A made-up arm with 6 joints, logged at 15 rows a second.
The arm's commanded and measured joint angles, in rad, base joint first. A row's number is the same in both.
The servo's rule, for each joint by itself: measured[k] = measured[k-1] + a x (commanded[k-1-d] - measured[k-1]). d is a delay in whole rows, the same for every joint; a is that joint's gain. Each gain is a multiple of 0.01, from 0.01 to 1. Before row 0 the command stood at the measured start. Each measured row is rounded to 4 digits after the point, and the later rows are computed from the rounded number. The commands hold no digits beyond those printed.
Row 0, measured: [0.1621, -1.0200, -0.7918, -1.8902, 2.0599, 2.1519]
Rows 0 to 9, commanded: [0.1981, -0.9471, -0.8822, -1.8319, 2.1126, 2.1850]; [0.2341, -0.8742, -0.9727, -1.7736, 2.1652, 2.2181]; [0.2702, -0.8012, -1.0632, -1.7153, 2.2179, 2.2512]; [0.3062, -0.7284, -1.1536, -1.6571, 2.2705, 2.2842]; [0.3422, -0.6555, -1.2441, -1.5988, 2.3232, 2.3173]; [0.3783, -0.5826, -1.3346, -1.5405, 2.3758, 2.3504]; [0.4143, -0.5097, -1.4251, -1.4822, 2.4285, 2.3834]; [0.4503, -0.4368, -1.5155, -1.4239, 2.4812, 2.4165]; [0.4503, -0.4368, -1.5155, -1.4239, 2.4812, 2.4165]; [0.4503, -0.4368, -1.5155, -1.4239, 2.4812, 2.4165]
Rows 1 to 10, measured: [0.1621, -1.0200, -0.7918, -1.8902, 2.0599, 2.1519]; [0.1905, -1.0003, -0.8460, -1.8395, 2.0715, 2.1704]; [0.2249, -0.9663, -0.9220, -1.7822, 2.0921, 2.1971]; [0.2607, -0.9217, -1.0067, -1.7240, 2.1198, 2.2274]; [0.2966, -0.8695, -1.0948, -1.6658, 2.1530, 2.2592]; [0.3326, -0.8117, -1.1844, -1.6075, 2.1904, 2.2917]; [0.3687, -0.7498, -1.2745, -1.5492, 2.2312, 2.3246]; [0.4047, -0.6850, -1.3649, -1.4909, 2.2746, 2.3575]; [0.4407, -0.6180, -1.4553, -1.4326, 2.3201, 2.3905]; [0.4483, -0.5691, -1.4914, -1.4250, 2.3555, 2.4051]
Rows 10 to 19, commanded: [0.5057, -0.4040, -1.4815, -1.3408, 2.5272, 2.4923]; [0.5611, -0.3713, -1.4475, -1.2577, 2.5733, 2.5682]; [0.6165, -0.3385, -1.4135, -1.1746, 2.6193, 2.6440]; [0.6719, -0.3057, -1.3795, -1.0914, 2.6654, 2.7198]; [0.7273, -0.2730, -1.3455, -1.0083, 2.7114, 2.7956]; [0.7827, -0.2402, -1.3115, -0.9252, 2.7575, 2.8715]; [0.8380, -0.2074, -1.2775, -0.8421, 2.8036, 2.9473]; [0.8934, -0.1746, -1.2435, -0.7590, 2.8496, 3.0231]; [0.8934, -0.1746, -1.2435, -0.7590, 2.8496, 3.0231]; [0.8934, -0.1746, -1.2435, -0.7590, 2.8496, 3.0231]
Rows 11 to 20, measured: [0.4499, -0.5334, -1.5059, -1.4240, 2.3832, 2.4115]; [0.4940, -0.4985, -1.4913, -1.3516, 2.4149, 2.4567]; [0.5470, -0.4642, -1.4650, -1.2699, 2.4497, 2.5191]; [0.6019, -0.4303, -1.4341, -1.1870, 2.4870, 2.5890]; [0.6572, -0.3967, -1.4013, -1.1038, 2.5262, 2.6622]; [0.7126, -0.3633, -1.3678, -1.0207, 2.5669, 2.7369]; [0.7680, -0.3301, -1.3340, -0.9376, 2.6088, 2.8123]; [0.8233, -0.2970, -1.3001, -0.8545, 2.6517, 2.8879]; [0.8787, -0.2640, -1.2661, -0.7714, 2.6952, 2.9636]; [0.8903, -0.2399, -1.2525, -0.7606, 2.7292, 2.9969]
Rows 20 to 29, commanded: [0.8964, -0.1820, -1.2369, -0.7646, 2.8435, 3.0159]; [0.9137, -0.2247, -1.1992, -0.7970, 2.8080, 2.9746]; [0.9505, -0.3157, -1.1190, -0.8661, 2.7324, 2.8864]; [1.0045, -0.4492, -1.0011, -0.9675, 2.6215, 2.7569]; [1.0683, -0.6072, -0.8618, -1.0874, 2.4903, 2.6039]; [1.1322, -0.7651, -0.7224, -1.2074, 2.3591, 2.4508]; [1.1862, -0.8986, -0.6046, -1.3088, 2.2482, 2.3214]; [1.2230, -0.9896, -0.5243, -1.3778, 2.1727, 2.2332]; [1.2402, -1.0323, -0.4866, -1.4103, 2.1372, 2.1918]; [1.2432, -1.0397, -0.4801, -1.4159, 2.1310, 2.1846]
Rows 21 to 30, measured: [0.8927, -0.2223, -1.2471, -0.7592, 2.7557, 3.0116]; [0.8956, -0.2114, -1.2410, -0.7639, 2.7750, 3.0140]; [0.9099, -0.2150, -1.2159, -0.7927, 2.7823, 2.9919]; [0.9420, -0.2422, -1.1578, -0.8566, 2.7713, 2.9328]; [0.9914, -0.2981, -1.0638, -0.9531, 2.7383, 2.8343]; [1.0522, -0.3816, -0.9426, -1.0699, 2.6837, 2.7053]; [1.1154, -0.4851, -0.8105, -1.1895, 2.6123, 2.5628]; [1.1713, -0.5967, -0.6870, -1.2933, 2.5322, 2.4276]; [1.2121, -0.7028, -0.5894, -1.3668, 2.4531, 2.3187]; [1.2343, -0.7918, -0.5277, -1.4046, 2.3836, 2.2476]
